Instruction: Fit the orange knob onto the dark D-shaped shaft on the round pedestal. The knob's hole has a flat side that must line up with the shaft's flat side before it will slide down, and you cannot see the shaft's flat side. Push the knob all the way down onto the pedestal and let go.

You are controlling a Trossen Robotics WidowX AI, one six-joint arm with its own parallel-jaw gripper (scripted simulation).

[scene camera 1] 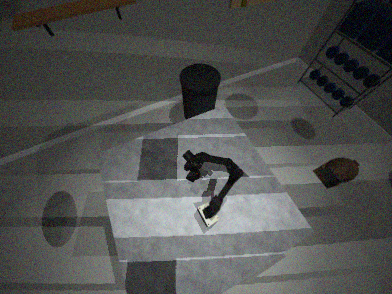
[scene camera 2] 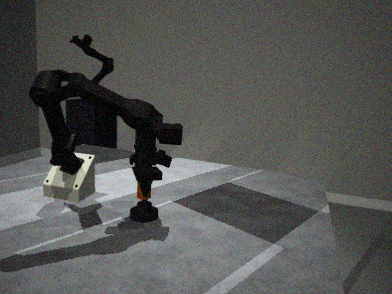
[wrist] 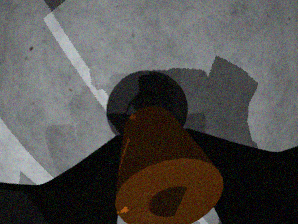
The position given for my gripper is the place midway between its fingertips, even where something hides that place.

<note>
My gripper (scene camera 2: 143,194) holds an orange knob. Further things: a round pedestal (wrist: 142,89).
My gripper is seen too in the wrist view (wrist: 153,138).
</note>
